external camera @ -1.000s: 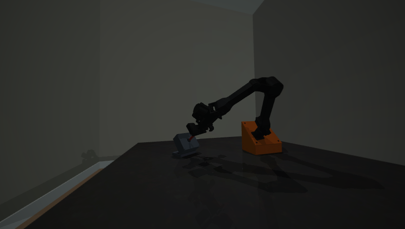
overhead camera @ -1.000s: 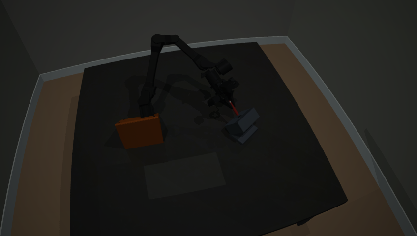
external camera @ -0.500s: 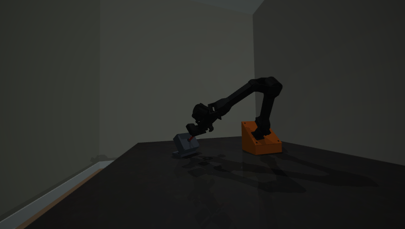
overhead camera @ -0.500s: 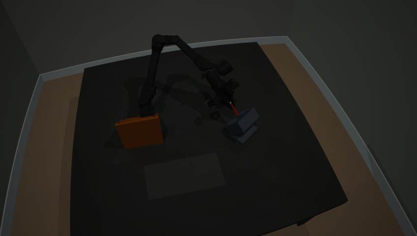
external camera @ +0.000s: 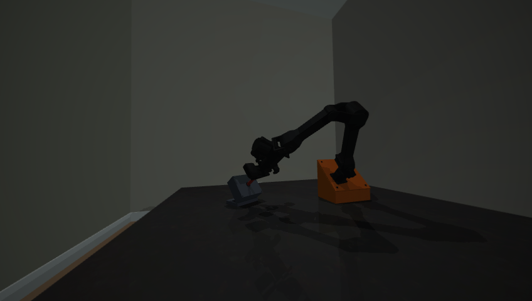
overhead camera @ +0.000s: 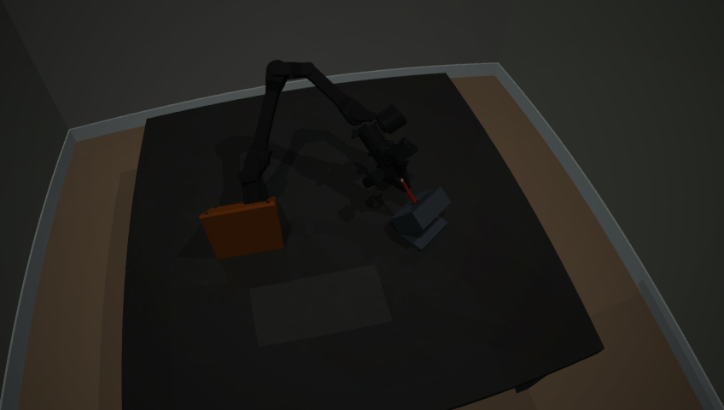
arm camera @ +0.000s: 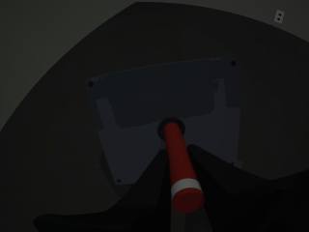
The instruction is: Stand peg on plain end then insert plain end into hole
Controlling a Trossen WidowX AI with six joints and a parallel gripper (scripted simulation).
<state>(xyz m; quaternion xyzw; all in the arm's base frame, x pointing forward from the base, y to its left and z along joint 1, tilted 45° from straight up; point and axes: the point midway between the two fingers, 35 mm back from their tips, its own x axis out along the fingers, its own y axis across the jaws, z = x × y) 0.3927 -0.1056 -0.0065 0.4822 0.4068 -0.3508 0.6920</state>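
Right now my gripper tip is 50 mm to the left of the sloped panel, 40 mm above it and 20 mm short of it. Also, from my gripper tip: red peg (10 mm to the left, 10 mm behind, 10 mm above).
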